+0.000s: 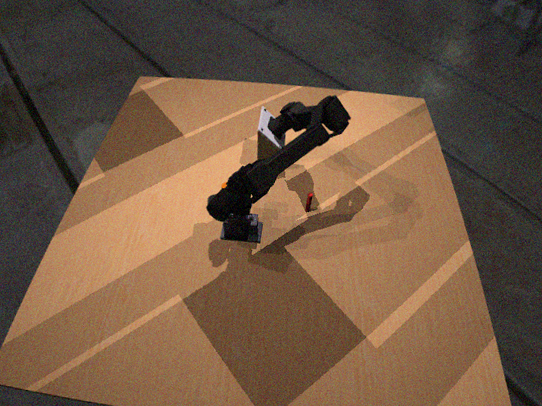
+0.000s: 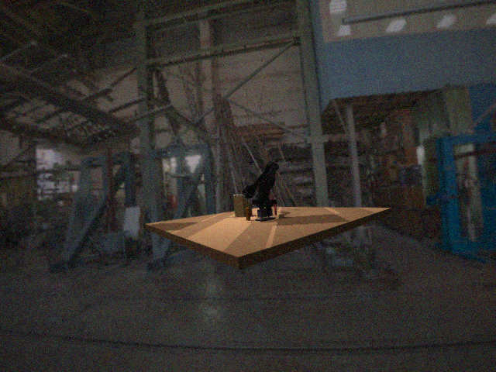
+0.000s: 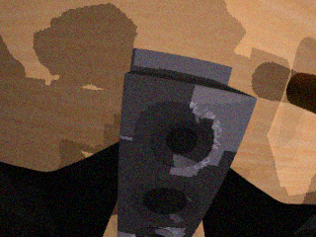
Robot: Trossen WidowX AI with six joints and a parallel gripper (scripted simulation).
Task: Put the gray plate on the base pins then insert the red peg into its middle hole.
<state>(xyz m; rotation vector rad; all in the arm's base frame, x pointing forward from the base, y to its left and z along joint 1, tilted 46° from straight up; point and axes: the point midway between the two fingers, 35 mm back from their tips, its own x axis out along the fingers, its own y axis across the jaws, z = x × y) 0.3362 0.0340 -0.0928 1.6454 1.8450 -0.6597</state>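
Now: gripper tip 2 cm above the base. Also, from my gripper tip: red peg (19 cm to the left, 12 cm behind, 1 cm above); then gray plate (3 cm above).
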